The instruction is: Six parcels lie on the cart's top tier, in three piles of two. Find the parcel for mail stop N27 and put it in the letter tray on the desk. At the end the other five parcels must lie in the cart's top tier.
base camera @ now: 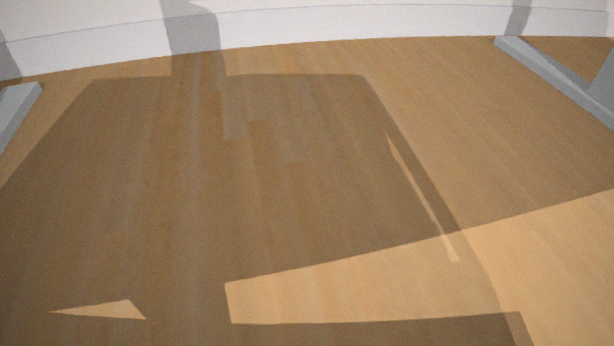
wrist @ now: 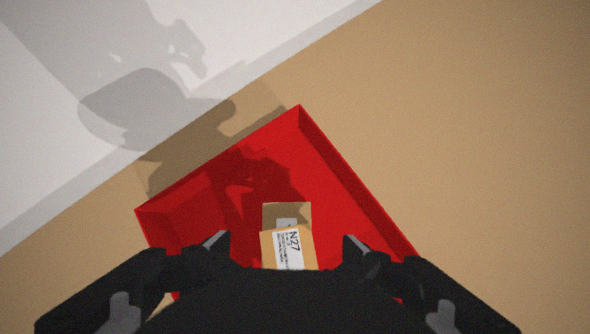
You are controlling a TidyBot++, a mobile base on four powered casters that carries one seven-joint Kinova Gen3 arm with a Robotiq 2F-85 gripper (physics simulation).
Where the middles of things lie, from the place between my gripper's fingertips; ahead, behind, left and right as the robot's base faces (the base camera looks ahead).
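Scene:
My gripper is 110 mm above the red letter tray (wrist: 289,159), and it is also 30 mm past the tray and 20 mm to the right of it.

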